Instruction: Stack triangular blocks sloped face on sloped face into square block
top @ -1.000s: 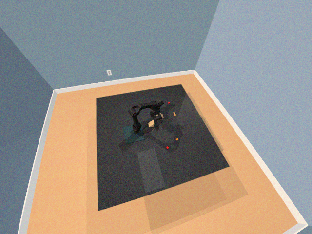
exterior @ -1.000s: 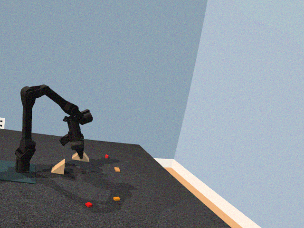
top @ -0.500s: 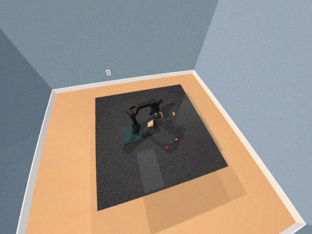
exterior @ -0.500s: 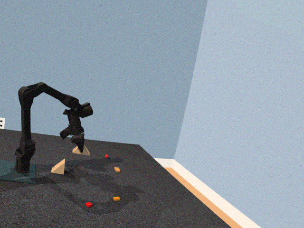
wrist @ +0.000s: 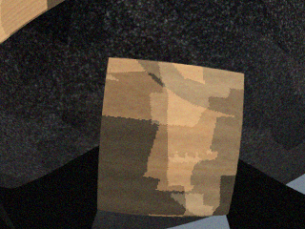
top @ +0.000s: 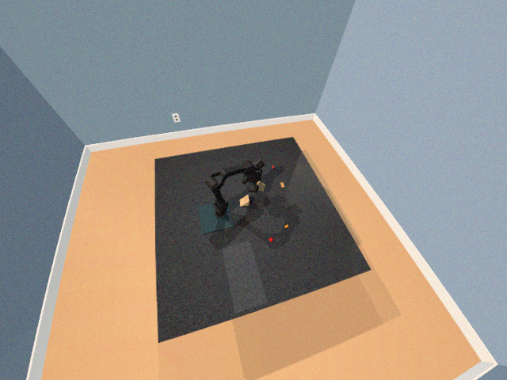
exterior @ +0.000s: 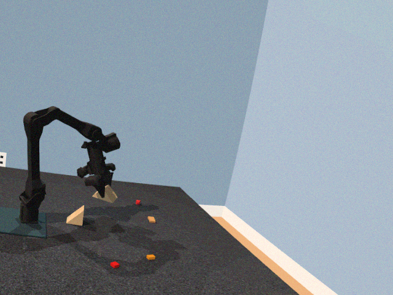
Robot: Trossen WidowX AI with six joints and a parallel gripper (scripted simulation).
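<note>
The triangular block lies 10 mm above my gripper tip.
</note>
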